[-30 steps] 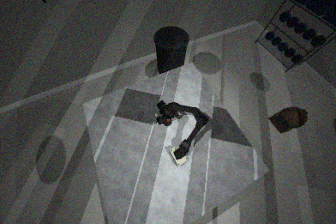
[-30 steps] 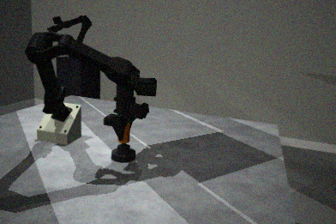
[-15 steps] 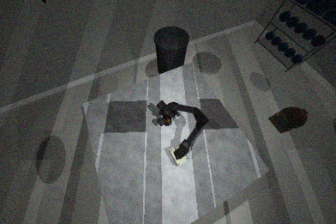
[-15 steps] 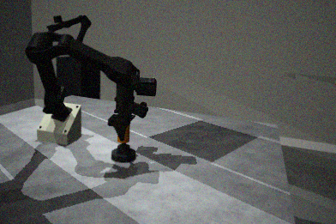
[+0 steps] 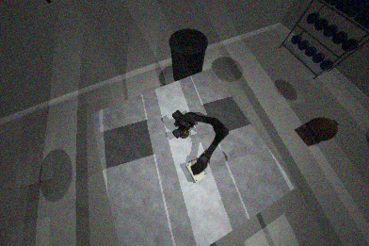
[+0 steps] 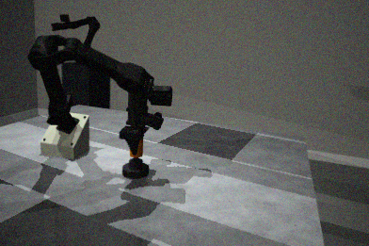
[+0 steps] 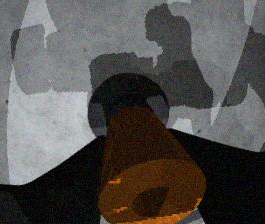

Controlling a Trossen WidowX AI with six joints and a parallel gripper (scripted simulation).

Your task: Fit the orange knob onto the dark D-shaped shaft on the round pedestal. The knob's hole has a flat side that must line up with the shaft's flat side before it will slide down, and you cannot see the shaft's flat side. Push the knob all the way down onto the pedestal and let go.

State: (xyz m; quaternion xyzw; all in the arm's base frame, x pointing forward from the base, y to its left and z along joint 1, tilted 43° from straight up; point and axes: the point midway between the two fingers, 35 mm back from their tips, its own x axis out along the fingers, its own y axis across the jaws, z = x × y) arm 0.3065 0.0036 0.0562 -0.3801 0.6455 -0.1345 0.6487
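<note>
The orange knob is 2 cm above my gripper tip. The rest, counted from my gripper tip: round pedestal 4 cm below.
</note>
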